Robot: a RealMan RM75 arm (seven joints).
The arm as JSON. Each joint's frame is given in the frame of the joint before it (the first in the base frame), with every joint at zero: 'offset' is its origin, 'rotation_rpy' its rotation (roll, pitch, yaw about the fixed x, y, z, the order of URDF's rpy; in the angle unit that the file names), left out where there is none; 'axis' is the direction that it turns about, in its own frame. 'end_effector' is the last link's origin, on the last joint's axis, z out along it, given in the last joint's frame.
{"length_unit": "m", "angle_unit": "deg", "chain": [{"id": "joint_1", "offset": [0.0, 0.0, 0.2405], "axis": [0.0, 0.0, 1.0]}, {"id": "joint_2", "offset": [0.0, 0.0, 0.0], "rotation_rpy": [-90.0, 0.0, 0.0], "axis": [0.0, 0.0, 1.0]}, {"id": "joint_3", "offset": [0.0, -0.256, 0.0], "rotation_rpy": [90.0, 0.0, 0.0], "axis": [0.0, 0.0, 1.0]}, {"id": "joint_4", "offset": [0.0, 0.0, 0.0], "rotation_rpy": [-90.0, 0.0, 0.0], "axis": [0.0, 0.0, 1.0]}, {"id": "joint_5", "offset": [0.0, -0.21, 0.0], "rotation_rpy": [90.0, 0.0, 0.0], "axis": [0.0, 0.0, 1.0]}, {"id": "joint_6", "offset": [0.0, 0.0, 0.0], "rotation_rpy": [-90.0, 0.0, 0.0], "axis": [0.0, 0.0, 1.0]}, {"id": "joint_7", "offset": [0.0, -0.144, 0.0], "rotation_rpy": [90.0, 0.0, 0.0], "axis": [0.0, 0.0, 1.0]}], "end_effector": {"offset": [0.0, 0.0, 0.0]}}
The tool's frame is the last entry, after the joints.
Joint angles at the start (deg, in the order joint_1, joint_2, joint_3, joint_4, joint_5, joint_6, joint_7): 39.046 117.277 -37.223 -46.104 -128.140 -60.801 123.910
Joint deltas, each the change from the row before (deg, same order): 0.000 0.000 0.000 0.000 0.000 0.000 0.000; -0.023 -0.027 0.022 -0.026 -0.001 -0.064 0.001; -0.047 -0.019 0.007 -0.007 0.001 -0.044 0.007; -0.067 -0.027 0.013 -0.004 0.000 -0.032 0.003; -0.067 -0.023 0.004 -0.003 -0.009 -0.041 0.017; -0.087 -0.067 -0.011 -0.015 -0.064 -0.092 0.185; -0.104 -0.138 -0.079 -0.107 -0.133 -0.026 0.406; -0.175 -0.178 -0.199 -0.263 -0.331 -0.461 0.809; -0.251 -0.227 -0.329 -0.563 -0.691 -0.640 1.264; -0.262 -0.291 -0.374 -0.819 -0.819 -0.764 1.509; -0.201 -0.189 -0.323 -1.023 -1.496 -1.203 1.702; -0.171 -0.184 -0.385 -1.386 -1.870 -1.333 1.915; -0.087 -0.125 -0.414 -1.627 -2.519 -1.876 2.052; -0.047 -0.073 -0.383 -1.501 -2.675 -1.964 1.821; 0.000 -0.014 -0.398 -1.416 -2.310 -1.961 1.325; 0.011 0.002 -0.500 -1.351 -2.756 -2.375 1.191
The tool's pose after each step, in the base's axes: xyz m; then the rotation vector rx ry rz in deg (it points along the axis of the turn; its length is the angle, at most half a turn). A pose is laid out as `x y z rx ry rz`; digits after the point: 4 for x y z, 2 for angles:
0.2641 0.4310 0.0602 -119.52 71.31 28.09
0.2643 0.4309 0.0605 -119.53 71.32 28.08
0.2646 0.4306 0.0606 -119.52 71.37 28.07
0.2651 0.4303 0.0608 -119.47 71.43 28.03
0.2657 0.4300 0.0610 -119.44 71.51 27.99
0.2665 0.4295 0.0614 -119.35 71.74 27.92
0.2674 0.4293 0.0626 -119.09 72.03 27.76
0.2684 0.4283 0.0638 -119.07 72.68 27.42
0.2696 0.4269 0.0657 -119.00 73.51 26.69
0.2706 0.4256 0.0689 -118.84 74.30 25.84
0.2715 0.4235 0.0712 -119.03 75.23 24.29
0.2720 0.4215 0.0744 -119.16 75.99 22.31
0.2722 0.4186 0.0771 -119.62 76.81 19.49
0.2729 0.4152 0.0791 -120.10 77.64 16.30
0.2727 0.4120 0.0806 -120.77 78.12 13.31
0.2734 0.4074 0.0811 -121.69 78.73 9.42

